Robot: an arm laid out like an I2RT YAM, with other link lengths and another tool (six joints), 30 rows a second.
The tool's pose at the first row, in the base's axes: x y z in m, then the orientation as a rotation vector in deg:
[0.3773, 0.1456, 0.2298, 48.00, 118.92, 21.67]
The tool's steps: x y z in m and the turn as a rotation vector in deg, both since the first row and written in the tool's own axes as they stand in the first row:
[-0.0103, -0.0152, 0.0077, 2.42, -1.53, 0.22]
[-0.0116, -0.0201, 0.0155, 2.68, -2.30, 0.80]
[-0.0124, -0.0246, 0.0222, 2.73, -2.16, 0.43]
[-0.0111, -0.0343, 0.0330, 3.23, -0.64, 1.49]
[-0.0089, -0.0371, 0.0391, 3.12, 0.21, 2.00]
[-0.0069, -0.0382, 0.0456, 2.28, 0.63, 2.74]
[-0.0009, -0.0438, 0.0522, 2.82, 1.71, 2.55]
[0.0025, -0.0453, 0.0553, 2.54, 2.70, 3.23]
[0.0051, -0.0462, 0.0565, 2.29, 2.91, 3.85]
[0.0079, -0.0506, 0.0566, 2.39, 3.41, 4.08]
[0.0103, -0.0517, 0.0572, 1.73, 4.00, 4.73]
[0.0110, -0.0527, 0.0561, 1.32, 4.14, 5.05]
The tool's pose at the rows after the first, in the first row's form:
[0.3813, 0.1272, 0.2233, 49.70, 118.25, 18.60]
[0.3860, 0.1225, 0.2168, 50.48, 117.41, 18.27]
[0.3898, 0.1185, 0.2108, 50.12, 117.69, 18.09]
[0.3937, 0.1119, 0.1984, 51.51, 118.89, 18.89]
[0.3965, 0.1112, 0.1920, 51.98, 119.46, 19.69]
[0.4004, 0.1115, 0.1863, 52.27, 119.30, 21.15]
[0.4008, 0.1113, 0.1758, 52.36, 120.55, 21.03]
[0.4012, 0.1124, 0.1711, 52.91, 121.12, 22.17]
[0.4007, 0.1135, 0.1683, 53.42, 121.00, 22.87]
[0.3977, 0.1122, 0.1643, 53.72, 121.41, 23.15]
[0.3967, 0.1130, 0.1619, 54.00, 121.48, 24.47]
[0.3951, 0.1128, 0.1616, 54.10, 121.34, 25.14]

